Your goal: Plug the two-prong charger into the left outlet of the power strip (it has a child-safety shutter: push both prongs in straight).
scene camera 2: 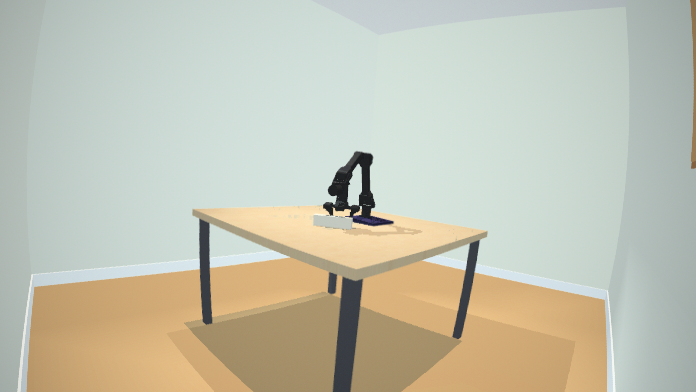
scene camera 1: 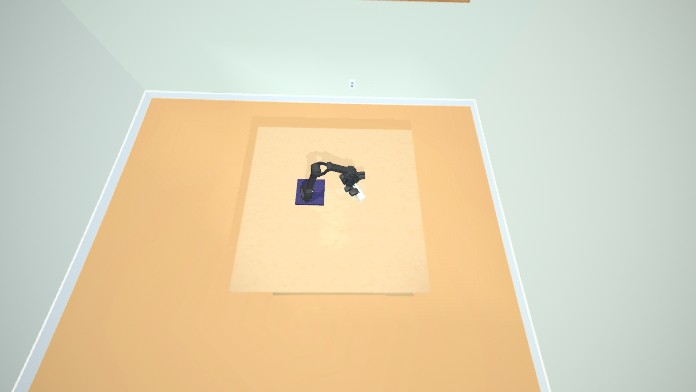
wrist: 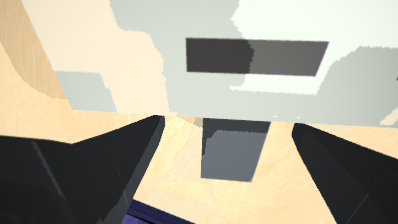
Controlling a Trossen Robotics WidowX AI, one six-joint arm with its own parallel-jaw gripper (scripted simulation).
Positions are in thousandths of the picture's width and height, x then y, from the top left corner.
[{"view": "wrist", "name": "my gripper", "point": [572,551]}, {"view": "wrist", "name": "two-prong charger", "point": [582,667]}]
